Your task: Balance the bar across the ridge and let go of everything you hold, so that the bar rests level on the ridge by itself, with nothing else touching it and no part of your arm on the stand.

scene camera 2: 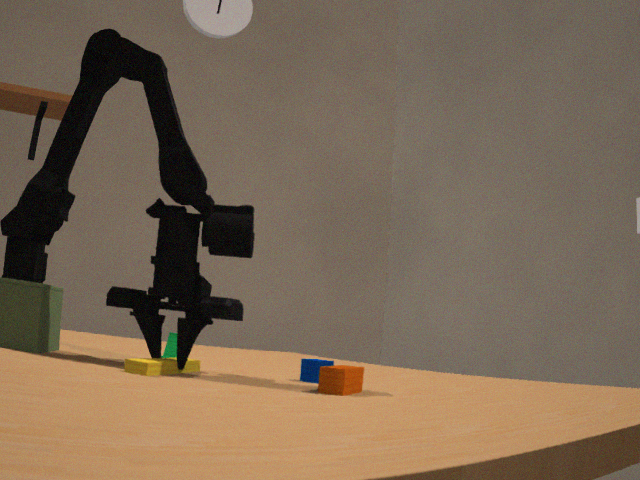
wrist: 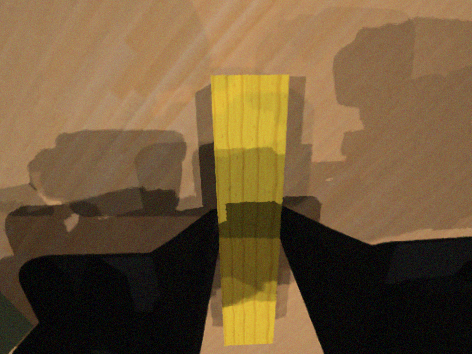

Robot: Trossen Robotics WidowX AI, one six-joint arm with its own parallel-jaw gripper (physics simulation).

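Places are measured from the arm's base along level axes (x ahead, y left, z up), in centimetres.
Pixels of known places: gripper, fingertip midpoint: [scene camera 2: 168,367] [wrist: 247,215]; arm's base, origin of the base link: [scene camera 2: 21,281].
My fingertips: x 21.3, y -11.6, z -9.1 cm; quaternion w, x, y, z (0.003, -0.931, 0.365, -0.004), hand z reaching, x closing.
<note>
Ahead of a thing's pixels: the offset from my fingertips to its middle. Level surfaces: height alone.
A long yellow bar @(dx -0.8, dy -0.8, dz +0.3 cm) [scene camera 2: 142,366] [wrist: 251,175] lies flat on the table. In the wrist view it runs from above the middle down between the fingers. My gripper [scene camera 2: 169,363] [wrist: 247,215] points straight down and is shut on the yellow bar, with one fingertip against each long side, low at table height. A green piece @(dx +7.7, dy +21.4, dz +1.7 cm) [scene camera 2: 171,345], which looks like the ridge stand, is behind the bar and fingers in the scene view. It is partly hidden by a finger, and its top edge is hard to make out. The stand does not show in the wrist view.
A blue block @(dx +21.6, dy -2.5, dz +1.1 cm) [scene camera 2: 315,370] and an orange block @(dx +17.9, dy -14.7, dz +1.1 cm) [scene camera 2: 340,380] sit close together on the wooden table @(dz -0.6 cm) [scene camera 2: 258,428], to the right of the gripper in the scene view. The arm's base stands on a grey-green pedestal [scene camera 2: 25,315] at the left. The table's edge curves along the lower right.
</note>
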